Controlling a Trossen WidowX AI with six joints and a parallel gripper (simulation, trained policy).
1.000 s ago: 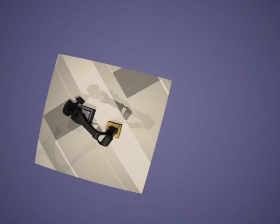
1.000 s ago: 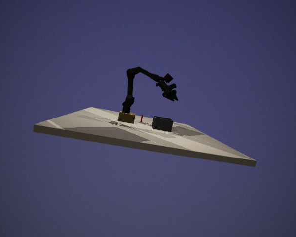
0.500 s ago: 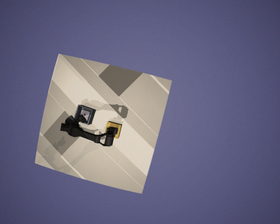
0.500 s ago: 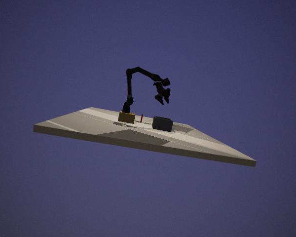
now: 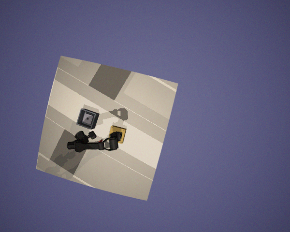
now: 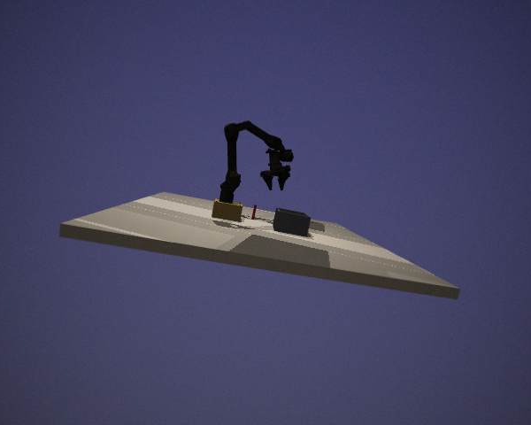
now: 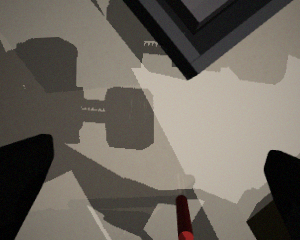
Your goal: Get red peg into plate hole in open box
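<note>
Right now my gripper tip is 9 cm past the red peg, 6 cm to the right of it and 14 cm above it. Round my gripper tip: grey plate: 8 cm ahead, 13 cm to the right, 14 cm below; then dark box: 8 cm ahead, 13 cm to the right, 16 cm below.
</note>
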